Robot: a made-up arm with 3 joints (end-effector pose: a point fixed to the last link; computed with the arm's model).
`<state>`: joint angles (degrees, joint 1 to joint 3).
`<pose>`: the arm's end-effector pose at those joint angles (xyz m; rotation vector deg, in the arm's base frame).
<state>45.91 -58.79 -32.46</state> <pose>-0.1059 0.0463 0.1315 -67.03 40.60 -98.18</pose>
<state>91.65 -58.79 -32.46</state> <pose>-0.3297 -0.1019 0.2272 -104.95 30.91 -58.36</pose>
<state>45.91 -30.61 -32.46</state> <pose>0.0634 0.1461 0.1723 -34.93 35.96 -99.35</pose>
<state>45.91 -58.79 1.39</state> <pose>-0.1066 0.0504 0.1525 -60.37 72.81 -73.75</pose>
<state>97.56 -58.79 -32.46</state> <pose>-0.3469 -0.1266 0.2501 -108.98 29.34 -52.55</pose>
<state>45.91 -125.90 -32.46</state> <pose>-0.4262 -0.1371 0.3988 -143.91 45.06 -73.75</pose>
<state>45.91 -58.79 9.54</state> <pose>-0.1059 0.0497 0.1576 -58.17 79.77 -67.16</pose>
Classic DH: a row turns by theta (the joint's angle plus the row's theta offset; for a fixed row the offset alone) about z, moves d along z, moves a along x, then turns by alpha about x. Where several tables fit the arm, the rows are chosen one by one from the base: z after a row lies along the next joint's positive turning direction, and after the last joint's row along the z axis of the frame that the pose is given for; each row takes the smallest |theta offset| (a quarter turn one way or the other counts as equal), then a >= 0, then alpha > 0; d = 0 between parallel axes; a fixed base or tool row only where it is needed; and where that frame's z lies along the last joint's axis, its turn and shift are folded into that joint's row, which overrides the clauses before.
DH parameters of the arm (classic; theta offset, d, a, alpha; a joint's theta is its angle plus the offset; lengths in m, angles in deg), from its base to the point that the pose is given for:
base (fixed): 16.46 0.5445 -0.0699 -50.57
joint 1: -24.95 0.007 0.0162 137.79
joint 2: -19.02 -0.0445 0.3956 -90
joint 3: -11.84 0.0552 -0.0111 38.18
tool (fixed): -75.18 -0.0566 0 0

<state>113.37 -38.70 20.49</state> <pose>-0.3447 -0.0644 0.2689 -100.69 87.28 -11.21</pose>
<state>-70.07 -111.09 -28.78</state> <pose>0.2246 0.0866 0.2842 16.77 91.72 -130.81</pose>
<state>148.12 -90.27 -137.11</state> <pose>-0.1557 -0.4223 0.5918 -56.09 -81.07 13.59</pose>
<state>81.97 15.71 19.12</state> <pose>0.0129 0.2918 0.2985 -19.54 65.39 -24.80</pose>
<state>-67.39 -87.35 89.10</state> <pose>0.2407 -0.0449 0.3715 55.73 66.26 -7.94</pose>
